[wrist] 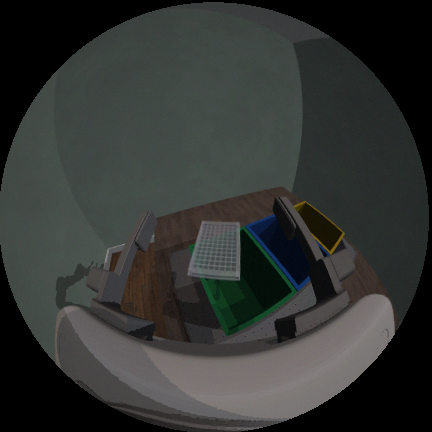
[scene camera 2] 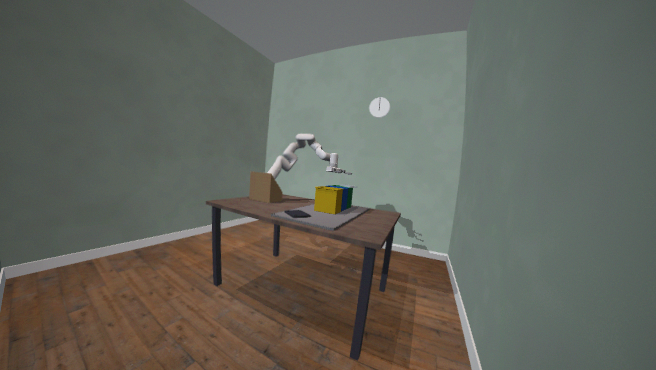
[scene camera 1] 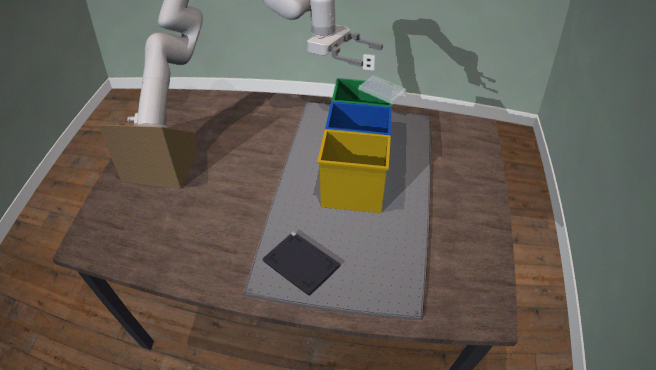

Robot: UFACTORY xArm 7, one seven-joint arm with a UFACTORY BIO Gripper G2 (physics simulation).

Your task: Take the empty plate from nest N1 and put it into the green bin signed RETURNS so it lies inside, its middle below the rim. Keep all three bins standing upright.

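Frame: origin at the arm's base, x up, y back, z right, level; metres.
Seen in the pictures: hand at its tool point: (wrist: 212, 224) (scene camera 2: 344, 172) (scene camera 1: 366, 53); arm's base at its link origin: (scene camera 2: 267, 181) (scene camera 1: 149, 128).
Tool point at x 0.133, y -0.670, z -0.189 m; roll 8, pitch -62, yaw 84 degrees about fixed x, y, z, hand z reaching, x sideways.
Note:
Offsets run from my tool point to a thing's top centre. Level surfaces: height alone.
The clear gridded plate {dx -0.106, dy -0.054, dz +0.030 m} (scene camera 1: 382, 89) (scene camera 2: 354, 186) (wrist: 215, 250) lies across the rim of the green bin {dx -0.120, dy +0.006, dz +0.038 m} (scene camera 1: 345, 91) (scene camera 2: 350, 197) (wrist: 237, 305), at the bin's right back in scene camera 1. Part of it sticks out past the bin's outer wall, and it sits at about rim height, not down inside. My gripper (scene camera 1: 370, 54) (wrist: 216, 224) is open and empty, above the plate and apart from it. The bin stands upright; its sign cannot be read. A black flat nest {dx -0.285, dy +0.170, dz +0.544 m} (scene camera 1: 301, 262) (scene camera 2: 297, 213) bears no plate; its label cannot be read.
The blue bin {dx -0.120, dy +0.021, dz +0.169 m} (scene camera 1: 359, 119) (wrist: 277, 245) stands upright beside the green bin, and the yellow bin {dx -0.120, dy +0.035, dz +0.300 m} (scene camera 1: 352, 187) (scene camera 2: 327, 200) (wrist: 322, 225) stands upright in front of it. They stand on a grey perforated board {dx -0.299 m} (scene camera 1: 380, 260). A brown block (scene camera 1: 145, 157) is at the arm's base.

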